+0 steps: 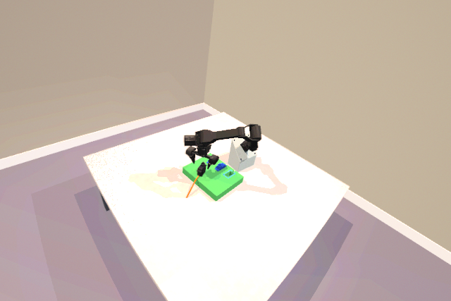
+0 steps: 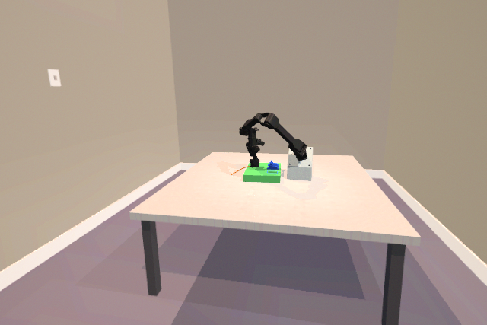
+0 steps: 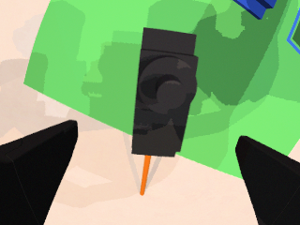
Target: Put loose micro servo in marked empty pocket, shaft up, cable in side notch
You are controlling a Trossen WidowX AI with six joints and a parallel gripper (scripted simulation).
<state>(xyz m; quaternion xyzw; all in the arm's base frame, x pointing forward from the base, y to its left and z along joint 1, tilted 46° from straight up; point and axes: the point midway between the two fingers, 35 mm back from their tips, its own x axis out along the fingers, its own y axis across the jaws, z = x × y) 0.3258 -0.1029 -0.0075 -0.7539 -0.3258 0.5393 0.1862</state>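
Now: the green deck 90 mm below my gripper tip, 30 mm to the left of it and 30 mm behind it.
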